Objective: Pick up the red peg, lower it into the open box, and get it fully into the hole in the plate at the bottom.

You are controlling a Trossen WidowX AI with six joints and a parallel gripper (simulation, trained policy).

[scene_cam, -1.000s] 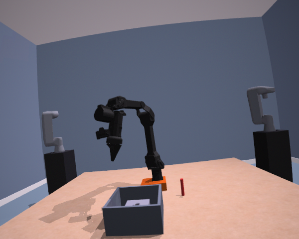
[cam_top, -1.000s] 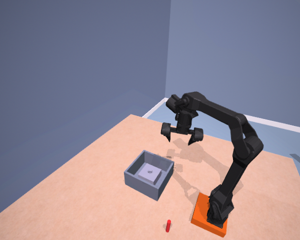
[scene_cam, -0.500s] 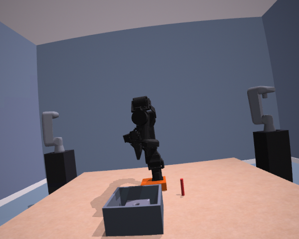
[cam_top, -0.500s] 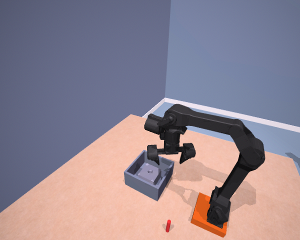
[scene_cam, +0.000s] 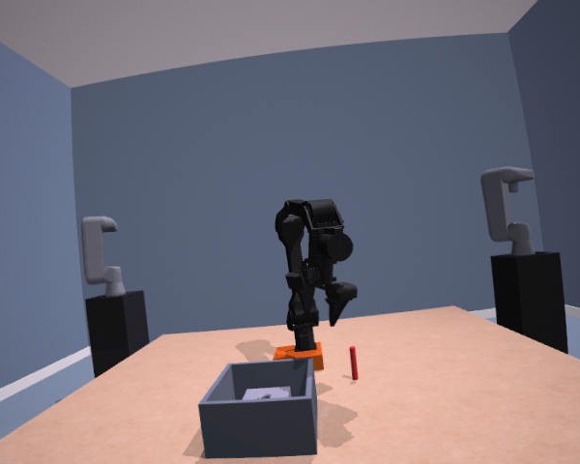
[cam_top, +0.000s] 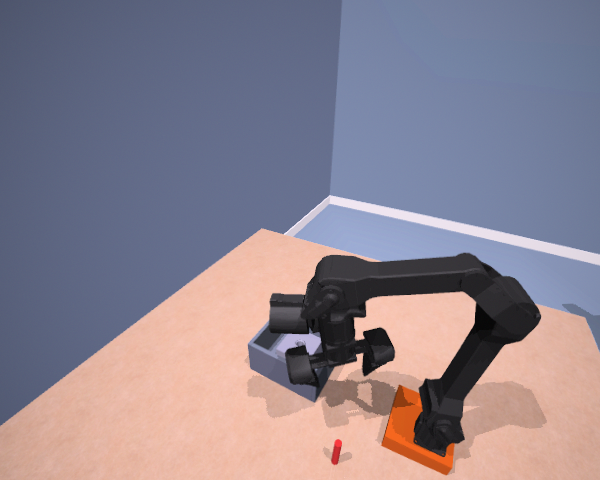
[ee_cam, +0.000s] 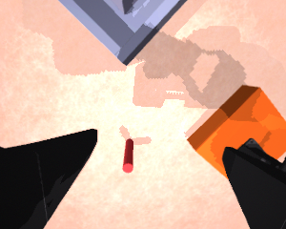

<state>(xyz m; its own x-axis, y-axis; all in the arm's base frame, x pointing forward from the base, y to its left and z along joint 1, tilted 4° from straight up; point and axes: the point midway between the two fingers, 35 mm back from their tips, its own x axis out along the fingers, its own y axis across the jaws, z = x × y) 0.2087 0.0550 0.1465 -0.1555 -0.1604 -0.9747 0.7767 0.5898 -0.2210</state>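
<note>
Right now my gripper tip is 30 mm past the red peg, 70 mm to the right of it and 120 mm above it. Round my gripper tip: pale plate (150 mm ahead, 120 mm to the right, 120 mm below); grey box (150 mm ahead, 120 mm to the right, 140 mm below).
</note>
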